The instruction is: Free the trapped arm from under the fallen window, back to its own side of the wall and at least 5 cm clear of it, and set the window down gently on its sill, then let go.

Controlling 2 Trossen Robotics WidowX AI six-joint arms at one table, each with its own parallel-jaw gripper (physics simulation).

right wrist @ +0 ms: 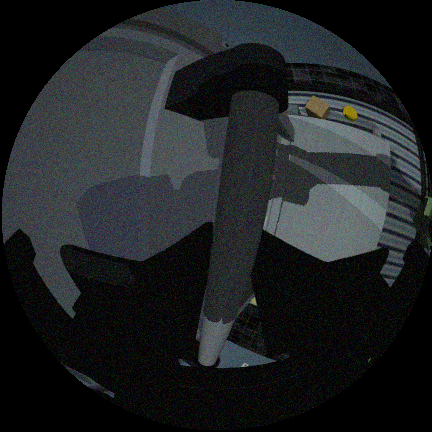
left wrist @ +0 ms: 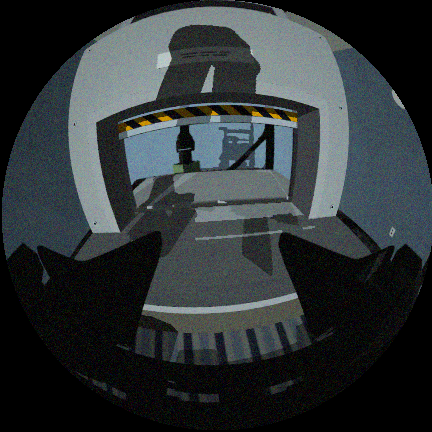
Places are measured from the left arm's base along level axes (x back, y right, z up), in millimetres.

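Where they show: left gripper, fingertip midpoint: (left wrist: 221,239); right arm's base, origin of the base link: (left wrist: 185,162).
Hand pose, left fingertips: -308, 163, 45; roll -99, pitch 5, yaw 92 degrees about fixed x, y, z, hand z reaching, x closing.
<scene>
After its pixels a point has its place, as x, y, z.
The window (left wrist: 215,111) @[-482, 162, 148] shows in the left wrist view as a bar with yellow and black stripes, raised across the top of the opening in the pale wall (left wrist: 332,135) @[-425, 337, 127]. The sill (left wrist: 250,202) runs along the bottom of the opening, apart from the window. My left gripper (left wrist: 221,239) @[-308, 163, 45] is open and empty on the near side of the wall, with a stretch of floor panel between its fingers and the opening. My right gripper (right wrist: 228,229) @[-525, 106, 226] is shut on a thick grey handle bar (right wrist: 252,150) @[-546, 62, 256], which ends in a black block (right wrist: 225,85) @[-533, 37, 262]. The fingers hide part of the bar.
Beyond the opening are a black post (left wrist: 185,140) on a green base and a slanting black brace (left wrist: 250,151) @[-1013, 324, 18]. In the right wrist view a brown block (right wrist: 317,107) @[-546, -139, -58] and a yellow disc (right wrist: 350,113) @[-643, -171, -91] lie on a striped surface (right wrist: 402,200) @[-860, -9, -107]. Dark shadows cross the panels.
</scene>
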